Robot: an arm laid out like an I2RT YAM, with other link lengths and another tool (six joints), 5 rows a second.
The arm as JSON. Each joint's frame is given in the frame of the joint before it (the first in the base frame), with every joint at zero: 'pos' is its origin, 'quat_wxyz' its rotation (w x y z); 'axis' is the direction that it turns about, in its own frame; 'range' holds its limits. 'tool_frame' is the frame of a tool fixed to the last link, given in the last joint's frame.
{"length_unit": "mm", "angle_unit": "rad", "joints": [
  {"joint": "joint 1", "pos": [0.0, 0.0, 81.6], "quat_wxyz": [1.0, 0.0, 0.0, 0.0], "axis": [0.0, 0.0, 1.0], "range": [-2.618, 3.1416]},
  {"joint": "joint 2", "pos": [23.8, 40.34, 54.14], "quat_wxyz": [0.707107, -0.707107, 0.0, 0.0], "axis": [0.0, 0.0, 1.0], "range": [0.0, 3.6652]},
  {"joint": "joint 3", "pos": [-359.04, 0.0, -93.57], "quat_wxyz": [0.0, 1.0, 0.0, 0.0], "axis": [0.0, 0.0, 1.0], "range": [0.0, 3.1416]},
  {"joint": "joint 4", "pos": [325.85, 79.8, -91.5], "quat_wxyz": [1.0, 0.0, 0.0, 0.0], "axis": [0.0, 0.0, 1.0], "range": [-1.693, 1.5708]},
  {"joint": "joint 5", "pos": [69.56, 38.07, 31.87], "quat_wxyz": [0.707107, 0.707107, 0.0, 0.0], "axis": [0.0, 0.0, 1.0], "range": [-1.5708, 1.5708]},
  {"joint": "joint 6", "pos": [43.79, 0.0, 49.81], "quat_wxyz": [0.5, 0.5, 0.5, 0.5], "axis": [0.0, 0.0, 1.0], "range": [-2.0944, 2.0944]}
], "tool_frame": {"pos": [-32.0, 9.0, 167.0], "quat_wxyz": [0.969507, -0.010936, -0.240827, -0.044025]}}
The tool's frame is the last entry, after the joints.
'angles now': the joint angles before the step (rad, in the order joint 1, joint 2, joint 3, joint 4, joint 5, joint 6). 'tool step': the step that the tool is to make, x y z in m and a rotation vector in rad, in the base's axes. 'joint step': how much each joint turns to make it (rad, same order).
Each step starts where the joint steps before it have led.
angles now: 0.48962, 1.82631, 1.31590, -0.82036, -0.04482, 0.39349
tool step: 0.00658, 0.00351, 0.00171, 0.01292, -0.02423, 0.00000
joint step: 0.00000, 0.00000, -0.00002, 0.02747, -0.00001, 0.00001
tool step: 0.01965, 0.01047, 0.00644, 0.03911, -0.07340, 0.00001
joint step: 0.00000, -0.00001, 0.00001, 0.08314, 0.00000, -0.00001
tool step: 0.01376, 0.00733, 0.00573, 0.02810, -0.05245, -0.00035
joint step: 0.00000, 0.00003, 0.00003, 0.05952, 0.00001, 0.00038
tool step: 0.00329, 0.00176, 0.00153, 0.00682, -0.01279, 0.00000
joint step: 0.00001, -0.00001, -0.00003, 0.01451, 0.00000, 0.00001
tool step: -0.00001, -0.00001, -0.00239, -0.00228, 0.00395, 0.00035
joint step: -0.00001, 0.00457, 0.00001, -0.00001, -0.00001, -0.00040
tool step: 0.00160, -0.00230, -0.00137, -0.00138, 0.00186, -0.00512
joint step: -0.00495, 0.00266, -0.00002, 0.00039, 0.00039, 0.00001
